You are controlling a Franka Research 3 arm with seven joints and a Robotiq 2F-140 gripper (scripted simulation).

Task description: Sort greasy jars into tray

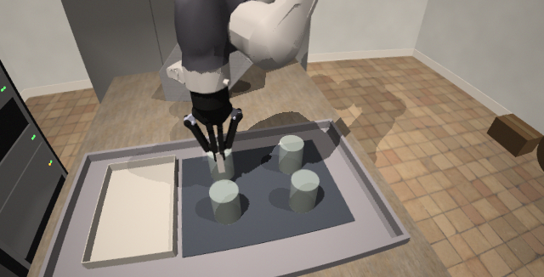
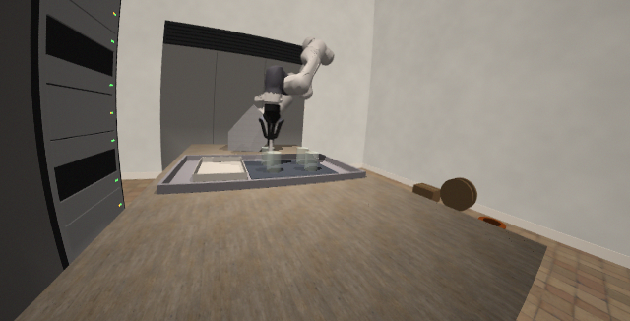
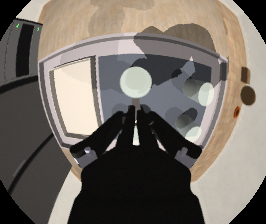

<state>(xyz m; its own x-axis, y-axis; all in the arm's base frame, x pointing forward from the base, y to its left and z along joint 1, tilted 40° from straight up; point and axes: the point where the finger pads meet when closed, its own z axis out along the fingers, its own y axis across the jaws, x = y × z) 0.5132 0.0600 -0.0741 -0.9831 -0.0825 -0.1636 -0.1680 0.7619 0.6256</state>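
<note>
The rimmed steel table top lies 40 mm ahead of my hand, 10 mm to the right of it and 110 mm below it. From my hand the other things lie so: dark drying mat (10 mm ahead, 90 mm to the left, 110 mm below); then cream tray (60 mm ahead, 220 mm to the right, 100 mm below).
</note>
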